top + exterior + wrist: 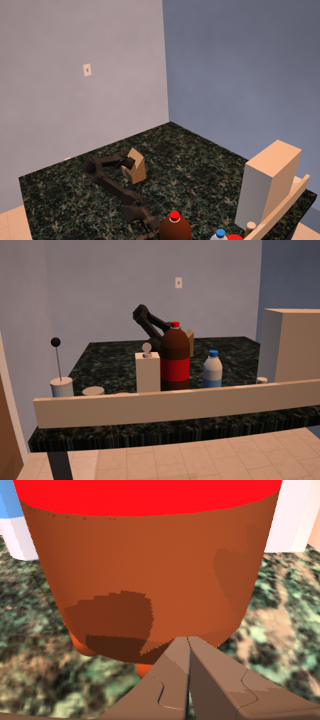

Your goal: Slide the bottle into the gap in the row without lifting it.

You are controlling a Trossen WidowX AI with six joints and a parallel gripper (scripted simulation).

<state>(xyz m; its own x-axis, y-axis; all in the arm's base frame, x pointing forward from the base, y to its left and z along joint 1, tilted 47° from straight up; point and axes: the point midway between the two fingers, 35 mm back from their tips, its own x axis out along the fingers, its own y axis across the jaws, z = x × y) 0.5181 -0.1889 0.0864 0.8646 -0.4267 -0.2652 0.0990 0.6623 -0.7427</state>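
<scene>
My hand is 100 mm below the cola bottle and 90 mm short of it. From my hand the other things lie so: water bottle: 200 mm ahead, 110 mm to the left, 50 mm above; red lid: 230 mm to the left, 200 mm ahead, 30 mm below; rail: 240 mm ahead, 160 mm to the left, 10 mm below.
</scene>
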